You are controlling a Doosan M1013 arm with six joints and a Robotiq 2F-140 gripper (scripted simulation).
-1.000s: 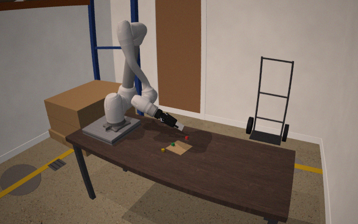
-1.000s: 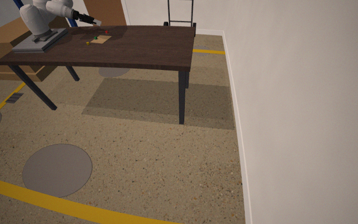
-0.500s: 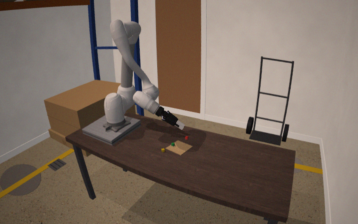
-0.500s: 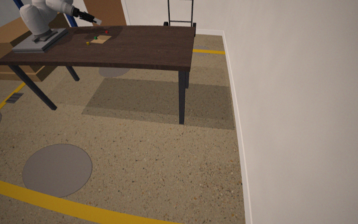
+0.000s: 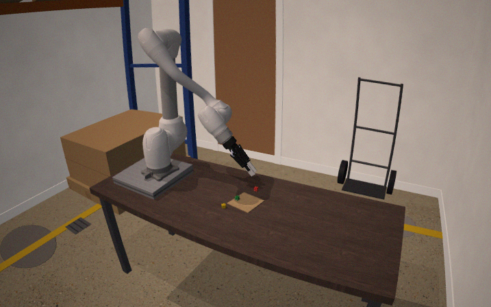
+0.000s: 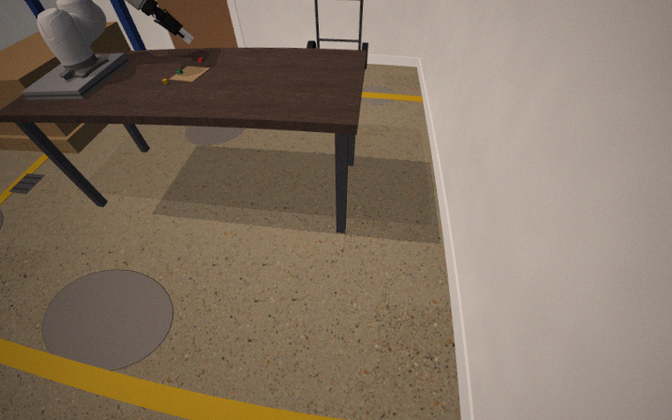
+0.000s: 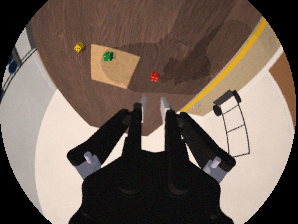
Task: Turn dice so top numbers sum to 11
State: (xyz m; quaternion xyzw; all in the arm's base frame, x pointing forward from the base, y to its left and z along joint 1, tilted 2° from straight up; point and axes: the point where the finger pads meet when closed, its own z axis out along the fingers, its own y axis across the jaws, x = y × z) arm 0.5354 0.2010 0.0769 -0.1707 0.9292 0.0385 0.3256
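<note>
My hand is 30 mm short of the red die, 10 mm to the right of it and 120 mm above it. The rest, counted from my hand: green die 130 mm to the right, 120 mm below; then tan mat 50 mm ahead, 120 mm to the right, 130 mm below; then yellow die 20 mm behind, 220 mm to the right, 120 mm below.
</note>
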